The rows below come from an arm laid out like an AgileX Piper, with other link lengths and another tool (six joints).
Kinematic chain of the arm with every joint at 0, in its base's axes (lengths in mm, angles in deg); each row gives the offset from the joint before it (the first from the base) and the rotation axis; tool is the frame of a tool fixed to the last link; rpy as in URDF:
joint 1: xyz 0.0 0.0 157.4 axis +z
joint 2: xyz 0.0 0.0 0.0 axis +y
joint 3: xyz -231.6 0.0 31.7 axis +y
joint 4: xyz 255.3 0.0 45.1 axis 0.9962 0 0.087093
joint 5: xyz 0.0 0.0 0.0 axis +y
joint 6: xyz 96.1 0.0 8.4 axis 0.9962 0 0.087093
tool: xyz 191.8 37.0 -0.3 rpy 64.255 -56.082 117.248
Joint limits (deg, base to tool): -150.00..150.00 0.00..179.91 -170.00..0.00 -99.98..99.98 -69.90..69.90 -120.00..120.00
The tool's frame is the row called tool.
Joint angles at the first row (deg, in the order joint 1, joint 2, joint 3, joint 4, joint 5, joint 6):
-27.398 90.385 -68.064 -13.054 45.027 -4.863
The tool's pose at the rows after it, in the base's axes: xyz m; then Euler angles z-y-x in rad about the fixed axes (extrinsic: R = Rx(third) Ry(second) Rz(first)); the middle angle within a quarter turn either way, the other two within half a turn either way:
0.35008 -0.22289 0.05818 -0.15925 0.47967 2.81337
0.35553 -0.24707 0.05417 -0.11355 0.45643 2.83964
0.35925 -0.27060 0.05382 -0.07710 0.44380 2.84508
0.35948 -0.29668 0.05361 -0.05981 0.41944 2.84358
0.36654 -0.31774 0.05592 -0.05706 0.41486 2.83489
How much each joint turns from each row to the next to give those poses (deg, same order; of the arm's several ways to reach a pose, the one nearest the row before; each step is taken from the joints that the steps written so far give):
-4.175 6.726 -7.242 2.877 3.154 -2.882
-3.848 6.635 -8.375 3.409 3.386 -2.906
-2.894 5.207 -7.342 1.690 2.849 -1.721
-2.460 5.672 -8.523 0.284 3.780 -1.698
-1.250 5.293 -8.528 0.096 3.012 -1.399

